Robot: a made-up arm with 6 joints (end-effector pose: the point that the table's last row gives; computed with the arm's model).
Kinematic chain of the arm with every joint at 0, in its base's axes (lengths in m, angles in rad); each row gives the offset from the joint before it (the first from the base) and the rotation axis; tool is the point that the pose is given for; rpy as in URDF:
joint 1: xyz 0 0 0.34 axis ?
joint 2: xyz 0 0 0 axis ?
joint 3: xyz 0.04 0 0.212 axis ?
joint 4: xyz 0.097 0 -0.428 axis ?
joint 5: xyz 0 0 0 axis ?
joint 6: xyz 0.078 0 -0.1 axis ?
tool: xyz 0 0 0 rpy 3.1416 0 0
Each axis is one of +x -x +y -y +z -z.
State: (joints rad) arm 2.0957 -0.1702 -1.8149 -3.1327 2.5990 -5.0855
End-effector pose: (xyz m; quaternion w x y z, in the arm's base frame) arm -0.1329 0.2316 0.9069 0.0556 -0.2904 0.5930 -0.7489
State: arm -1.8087 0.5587 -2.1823 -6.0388 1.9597 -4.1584
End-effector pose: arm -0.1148 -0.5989 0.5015 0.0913 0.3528 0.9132 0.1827
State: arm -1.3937 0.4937 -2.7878 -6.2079 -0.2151 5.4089
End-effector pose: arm 0.0613 -0.3839 0.9903 0.8469 0.2954 -0.0982 0.4312
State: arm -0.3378 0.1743 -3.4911 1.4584 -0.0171 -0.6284
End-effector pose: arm -0.1394 -0.0350 1.0420 0.2434 0.0785 -0.0417 -0.9659
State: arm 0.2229 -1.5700 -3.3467 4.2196 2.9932 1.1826
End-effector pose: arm -0.4863 -0.1933 0.1735 0.7479 0.0117 0.6586 0.0818
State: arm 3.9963 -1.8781 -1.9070 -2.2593 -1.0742 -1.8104
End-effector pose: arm 0.3830 0.2930 0.6291 0.1585 0.2685 -0.2641 0.9127
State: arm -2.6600 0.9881 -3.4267 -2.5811 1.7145 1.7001
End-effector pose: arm -0.3561 -0.1200 0.9208 0.7909 -0.5298 0.0543 -0.3013
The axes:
joint 1: +z
joint 2: +y
joint 3: +y
joint 4: -z
joint 5: +y
joint 6: -z

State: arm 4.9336 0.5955 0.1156 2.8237 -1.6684 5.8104
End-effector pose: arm -0.0418 0.0551 0.2287 0.6193 -0.0287 -0.3921 -0.6796
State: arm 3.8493 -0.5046 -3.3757 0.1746 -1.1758 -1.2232
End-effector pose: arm 0.3615 0.3372 0.6902 0.5763 -0.6805 0.4479 -0.0639
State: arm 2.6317 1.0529 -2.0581 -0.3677 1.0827 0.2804
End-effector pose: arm -0.5925 0.3526 0.1599 0.0559 0.2933 0.9421 0.1526
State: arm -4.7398 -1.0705 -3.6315 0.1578 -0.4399 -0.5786
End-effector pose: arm -0.0002 -0.6545 0.2731 0.3090 0.4460 0.7118 -0.4461
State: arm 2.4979 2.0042 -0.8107 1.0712 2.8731 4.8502
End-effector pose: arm 0.0537 -0.1519 0.0400 0.0633 0.4621 -0.2232 -0.8560
